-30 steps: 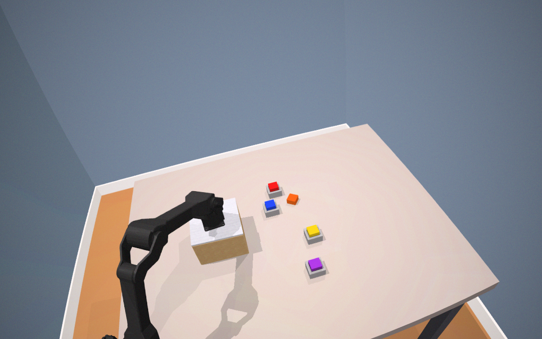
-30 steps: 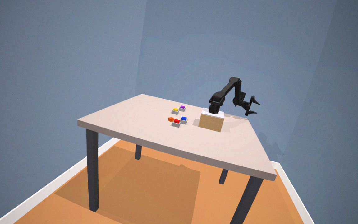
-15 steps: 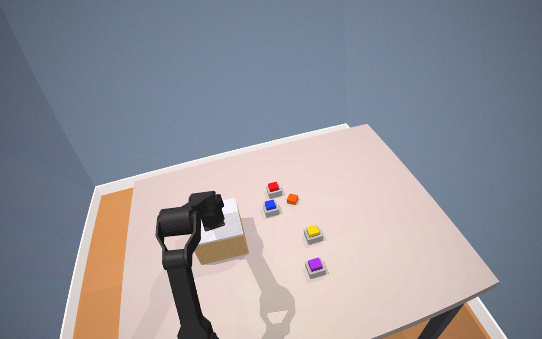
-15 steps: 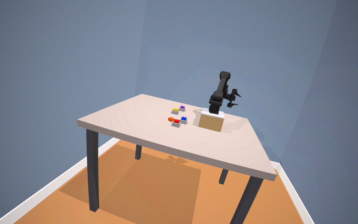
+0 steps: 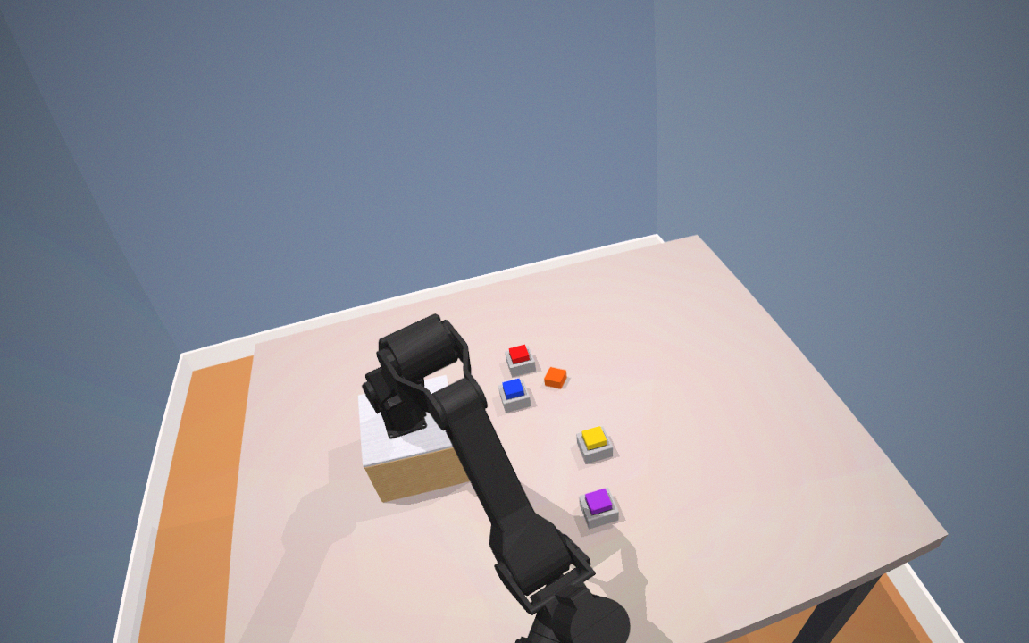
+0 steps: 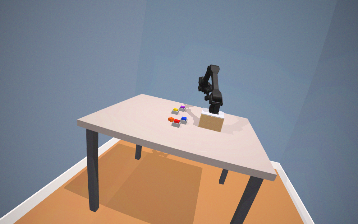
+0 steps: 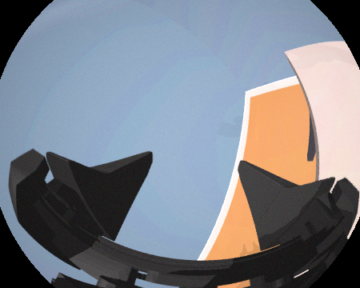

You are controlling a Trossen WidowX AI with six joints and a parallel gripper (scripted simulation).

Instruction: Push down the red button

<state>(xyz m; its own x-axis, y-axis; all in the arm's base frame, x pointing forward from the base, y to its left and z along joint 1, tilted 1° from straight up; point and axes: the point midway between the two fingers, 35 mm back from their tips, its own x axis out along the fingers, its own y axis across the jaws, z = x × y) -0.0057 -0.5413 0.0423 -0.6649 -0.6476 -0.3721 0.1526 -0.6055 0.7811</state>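
Now: the red button 270 mm ahead of my gripper tip, 700 mm to the left of it and 100 mm below it. From my gripper tip the other things lie so: blue button: 230 mm ahead, 620 mm to the left, 100 mm below; yellow button: 310 mm ahead, 450 mm to the left, 100 mm below; purple button: 260 mm ahead, 330 mm to the left, 100 mm below.
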